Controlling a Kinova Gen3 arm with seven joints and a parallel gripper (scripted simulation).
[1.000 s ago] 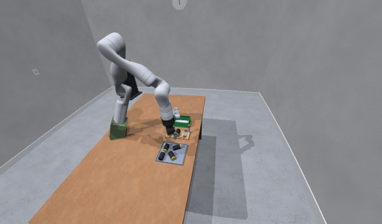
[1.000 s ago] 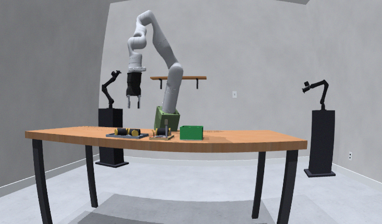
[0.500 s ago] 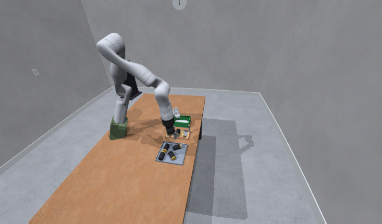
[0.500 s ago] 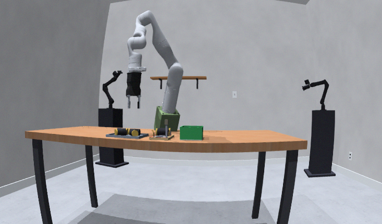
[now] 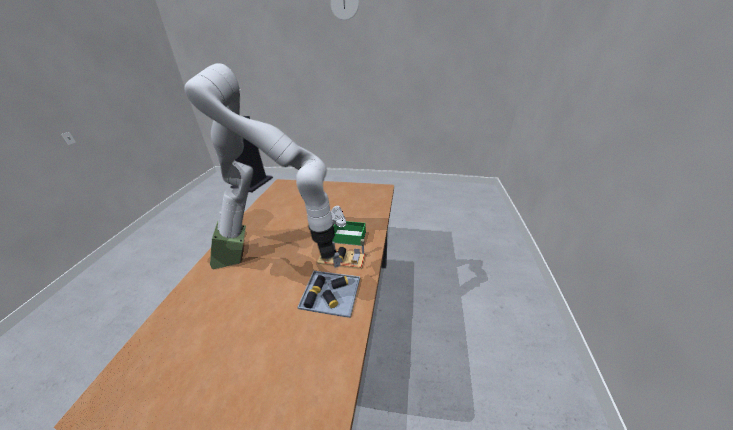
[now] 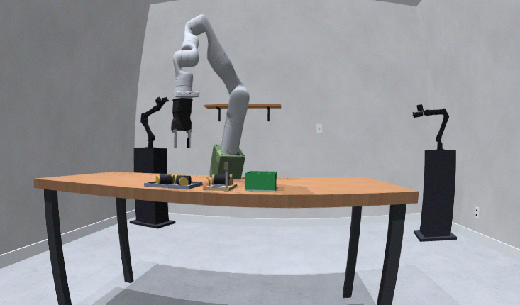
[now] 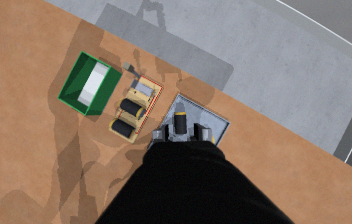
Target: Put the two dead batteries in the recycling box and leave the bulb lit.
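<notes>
My gripper is now 160 mm above the grey tray, 50 mm to the left of it and 20 mm past it. Also, from my hand: green recycling box 270 mm to the left, 140 mm below, 90 mm behind.
</notes>
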